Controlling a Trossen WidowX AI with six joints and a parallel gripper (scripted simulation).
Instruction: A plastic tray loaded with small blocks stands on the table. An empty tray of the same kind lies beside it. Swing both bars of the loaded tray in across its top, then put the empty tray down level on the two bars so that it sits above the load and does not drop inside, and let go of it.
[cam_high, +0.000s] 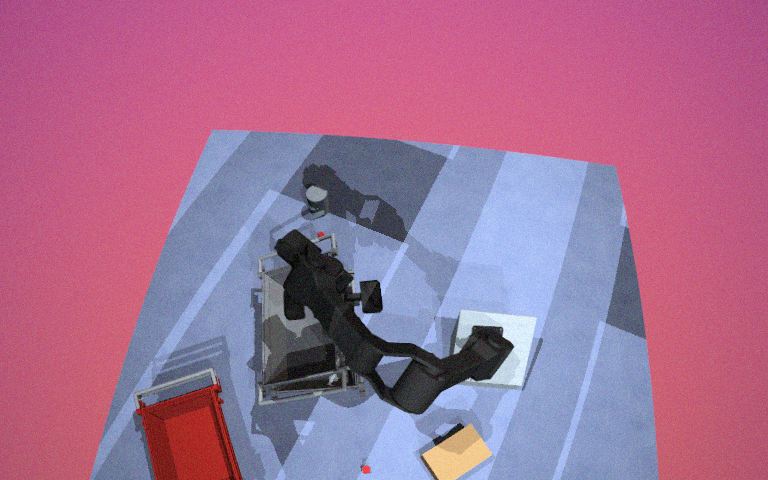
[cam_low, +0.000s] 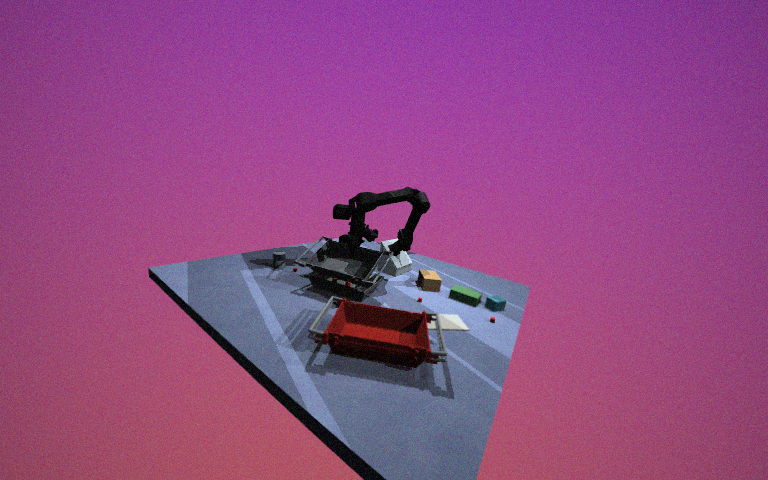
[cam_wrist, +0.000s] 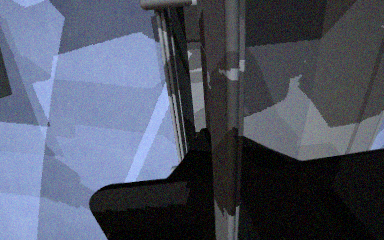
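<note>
The grey tray is 80 mm ahead of my gripper tip and 20 mm to the left of it. From my gripper tip the other things lie so: green box 440 mm to the left, 270 mm behind, 110 mm below; then tan box 270 mm behind, 250 mm to the left, 100 mm below; then flat tan sheet 430 mm to the left, 130 mm below.
</note>
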